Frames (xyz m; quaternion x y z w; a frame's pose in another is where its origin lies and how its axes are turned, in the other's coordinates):
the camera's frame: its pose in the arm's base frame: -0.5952 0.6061 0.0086 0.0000 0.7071 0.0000 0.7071
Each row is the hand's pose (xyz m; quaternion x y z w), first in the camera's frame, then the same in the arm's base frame.
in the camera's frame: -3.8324 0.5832 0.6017 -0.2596 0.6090 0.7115 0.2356
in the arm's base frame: 0.0065 1.1893 3.8410 -0.3195 -0.5972 -0.6867 0.2640
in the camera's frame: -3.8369 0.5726 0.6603 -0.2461 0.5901 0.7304 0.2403
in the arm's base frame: 0.0651 1.1787 3.8455 -0.3424 -0.5872 -0.6905 0.2473
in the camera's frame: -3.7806 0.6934 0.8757 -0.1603 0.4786 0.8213 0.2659
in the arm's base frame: 0.2805 1.2995 3.7892 -0.4674 -0.5264 -0.6941 0.1504
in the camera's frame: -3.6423 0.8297 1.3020 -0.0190 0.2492 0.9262 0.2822
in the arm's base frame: 0.7068 1.4358 3.6509 0.6415 0.3758 0.6684 0.0233
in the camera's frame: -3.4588 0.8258 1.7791 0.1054 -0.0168 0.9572 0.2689
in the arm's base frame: 1.1839 1.4319 3.4674 0.7514 0.1783 0.6023 0.2020
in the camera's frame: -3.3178 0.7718 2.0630 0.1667 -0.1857 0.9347 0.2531
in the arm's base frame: 1.4678 1.3779 3.3264 0.7788 0.0477 0.5431 0.3103
